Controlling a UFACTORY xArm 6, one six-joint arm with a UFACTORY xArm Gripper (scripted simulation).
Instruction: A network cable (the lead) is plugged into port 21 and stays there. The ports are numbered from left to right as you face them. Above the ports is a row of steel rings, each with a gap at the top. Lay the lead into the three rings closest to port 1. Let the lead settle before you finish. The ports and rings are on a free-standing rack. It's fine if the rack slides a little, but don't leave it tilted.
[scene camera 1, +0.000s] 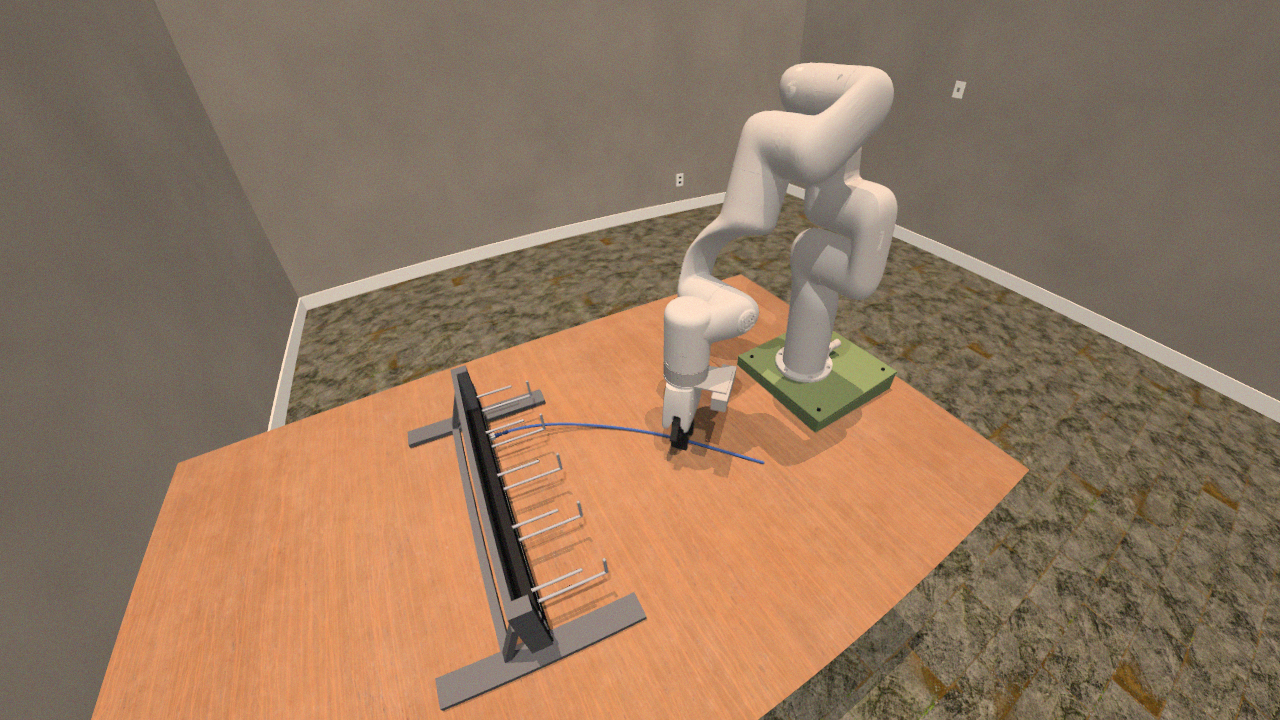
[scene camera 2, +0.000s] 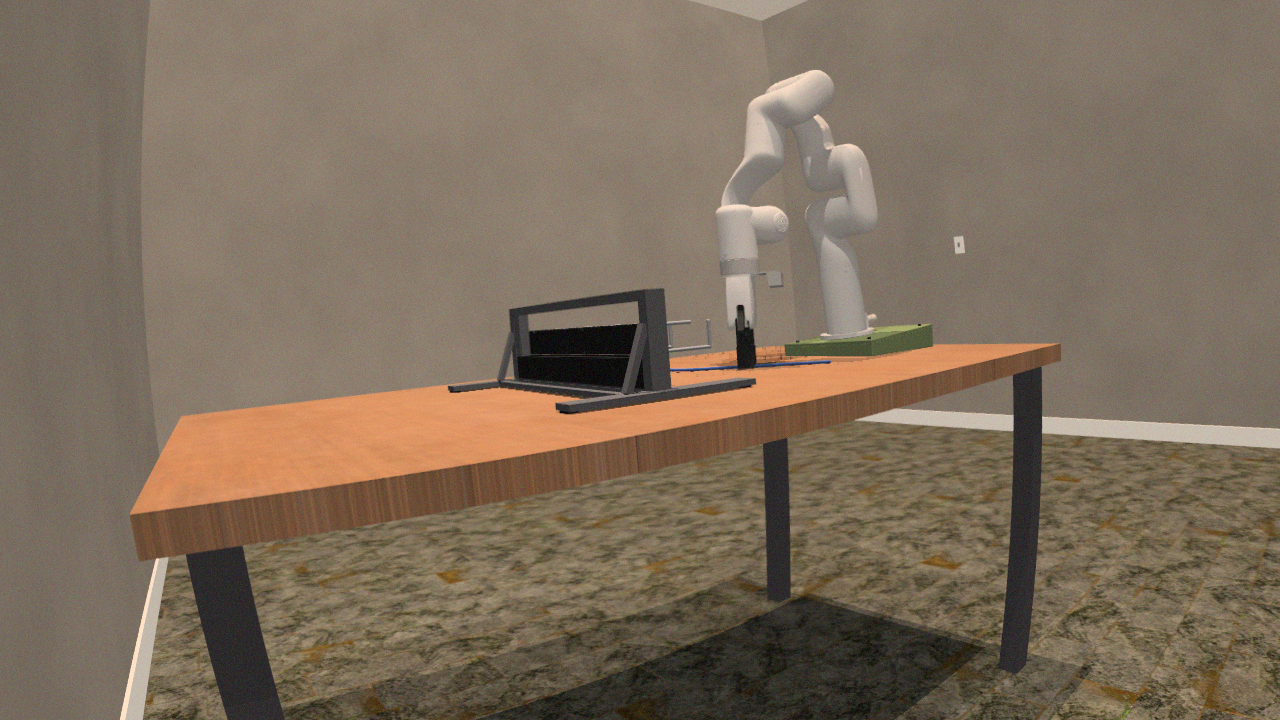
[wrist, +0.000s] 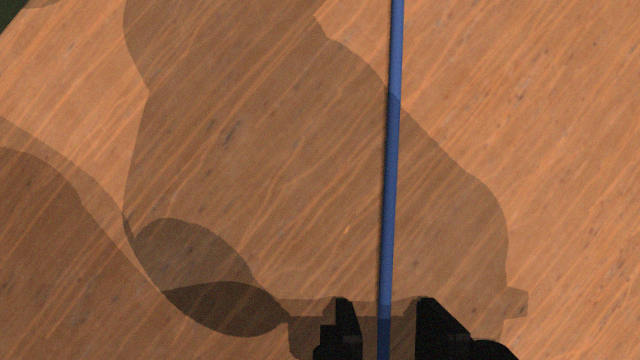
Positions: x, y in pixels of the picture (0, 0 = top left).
Labels:
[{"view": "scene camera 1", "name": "my gripper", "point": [682, 440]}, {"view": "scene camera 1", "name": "grey free-standing rack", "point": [541, 647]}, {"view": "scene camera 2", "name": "my gripper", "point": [747, 367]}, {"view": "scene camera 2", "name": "grey free-standing rack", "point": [644, 363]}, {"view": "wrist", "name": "my gripper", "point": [382, 329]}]

